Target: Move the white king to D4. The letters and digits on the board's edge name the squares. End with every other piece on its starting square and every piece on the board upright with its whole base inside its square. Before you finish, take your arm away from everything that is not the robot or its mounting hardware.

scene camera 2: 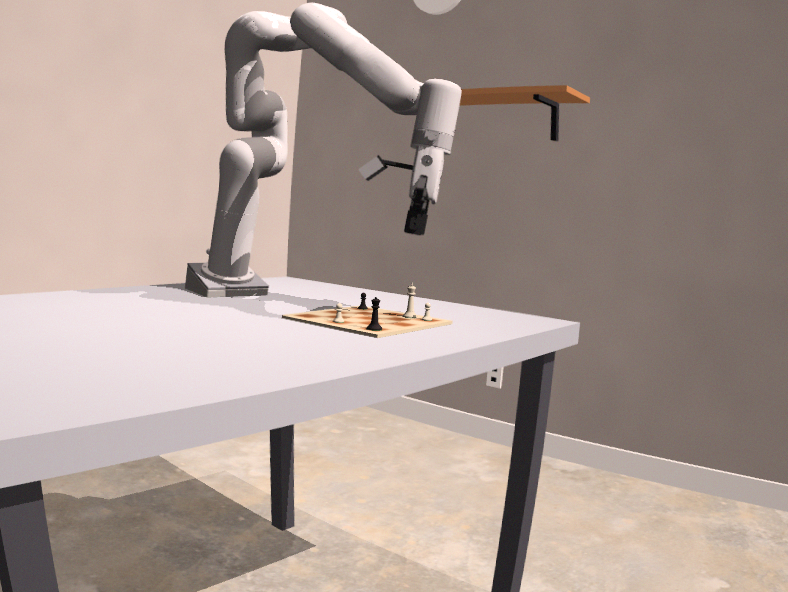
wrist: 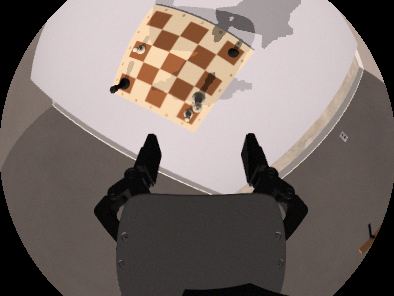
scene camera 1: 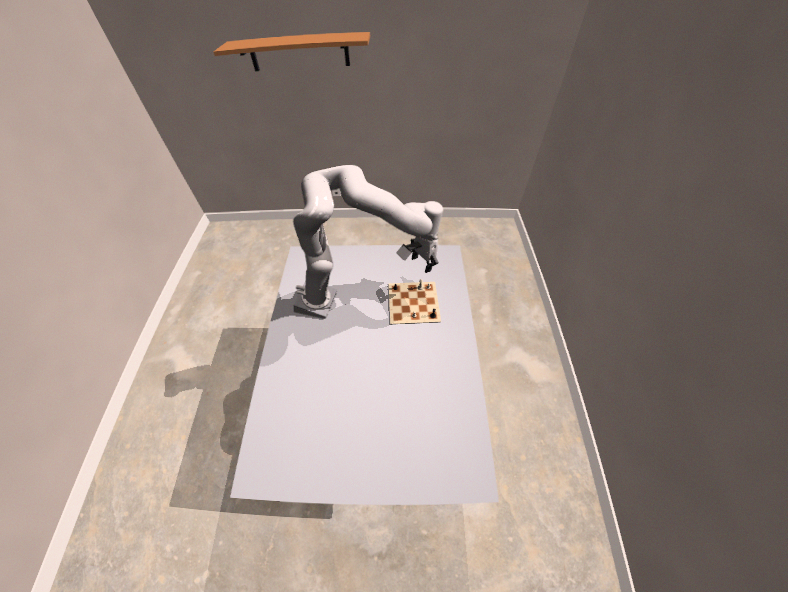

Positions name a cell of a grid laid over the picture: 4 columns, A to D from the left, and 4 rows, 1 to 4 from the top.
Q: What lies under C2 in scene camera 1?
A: The gripper.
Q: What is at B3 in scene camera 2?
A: A chessboard.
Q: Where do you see a chessboard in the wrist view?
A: B1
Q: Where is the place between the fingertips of the gripper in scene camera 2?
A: C2
